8 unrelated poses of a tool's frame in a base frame.
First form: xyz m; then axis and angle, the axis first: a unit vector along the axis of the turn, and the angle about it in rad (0 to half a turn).
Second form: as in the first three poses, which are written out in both.
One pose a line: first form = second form
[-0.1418 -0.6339 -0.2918 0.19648 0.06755 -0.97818 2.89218] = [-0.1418 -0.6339 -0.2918 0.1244 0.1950 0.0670 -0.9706]
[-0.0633 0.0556 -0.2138 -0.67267 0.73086 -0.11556 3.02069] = [-0.0633 0.0556 -0.2138 0.0604 -0.6714 0.7295 -0.1153]
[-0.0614 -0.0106 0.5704 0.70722 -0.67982 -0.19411 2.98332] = [-0.0614 -0.0106 0.5704 0.0791 0.7050 -0.6777 -0.1935]
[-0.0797 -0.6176 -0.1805 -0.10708 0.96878 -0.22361 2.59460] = [-0.0797 -0.6176 -0.1805 0.2701 -0.1031 0.9328 -0.2153]
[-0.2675 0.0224 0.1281 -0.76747 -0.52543 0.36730 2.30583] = [-0.2675 0.0224 0.1281 0.4058 -0.7014 -0.4802 0.3357]
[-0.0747 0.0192 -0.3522 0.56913 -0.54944 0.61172 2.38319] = [-0.0747 0.0192 -0.3522 0.3702 0.5287 -0.5104 0.5683]
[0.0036 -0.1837 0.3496 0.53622 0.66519 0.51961 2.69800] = [0.0036 -0.1837 0.3496 0.2200 0.5231 0.6489 0.5069]
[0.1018 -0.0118 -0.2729 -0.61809 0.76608 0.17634 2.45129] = [0.1018 -0.0118 -0.2729 0.3383 -0.5816 0.7209 0.1659]
